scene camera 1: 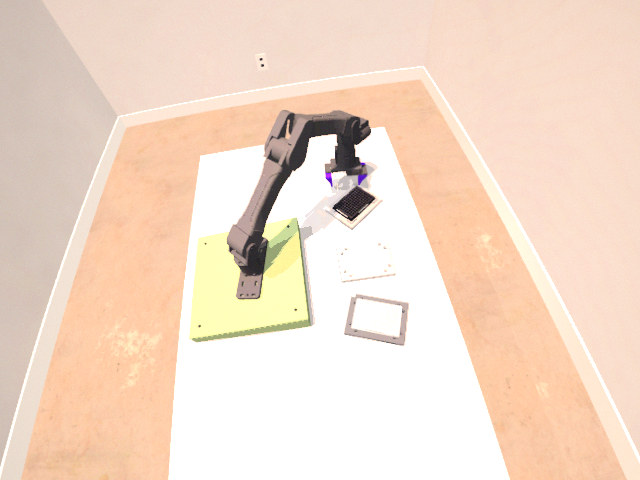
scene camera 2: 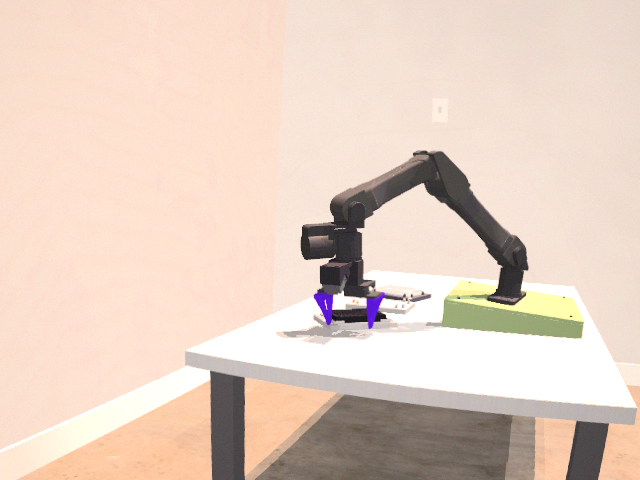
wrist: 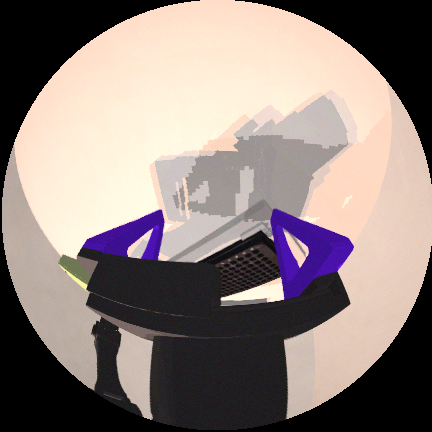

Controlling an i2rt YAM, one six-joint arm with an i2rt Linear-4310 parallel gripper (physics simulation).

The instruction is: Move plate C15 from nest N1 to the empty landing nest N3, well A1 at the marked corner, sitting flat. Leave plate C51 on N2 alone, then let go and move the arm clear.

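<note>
A black well plate [scene camera 1: 354, 203] [scene camera 2: 356, 314] [wrist: 247, 267] lies on a pale nest [scene camera 1: 352, 224] [scene camera 2: 321, 318]. A white plate [scene camera 1: 377, 316] [scene camera 2: 402, 291] sits on a dark grey nest [scene camera 1: 361, 336] [scene camera 2: 423, 296]. Between them is an empty pale nest [scene camera 1: 365, 262] [scene camera 2: 385, 304] with small corner posts. The labels cannot be read, so I cannot confirm which plate is C15. My gripper [scene camera 1: 345, 184] [scene camera 2: 349, 325] [wrist: 217, 214] points down with its purple fingers wide open and nothing between them. It is low, close beside the black plate, on the side away from the empty nest.
The arm stands on a yellow-green base block [scene camera 1: 222, 310] [scene camera 2: 511, 322] beside the nests. The white table [scene camera 1: 310, 403] [scene camera 2: 439, 361] has an edge beyond my gripper. The arm's shadow falls around the black plate's nest.
</note>
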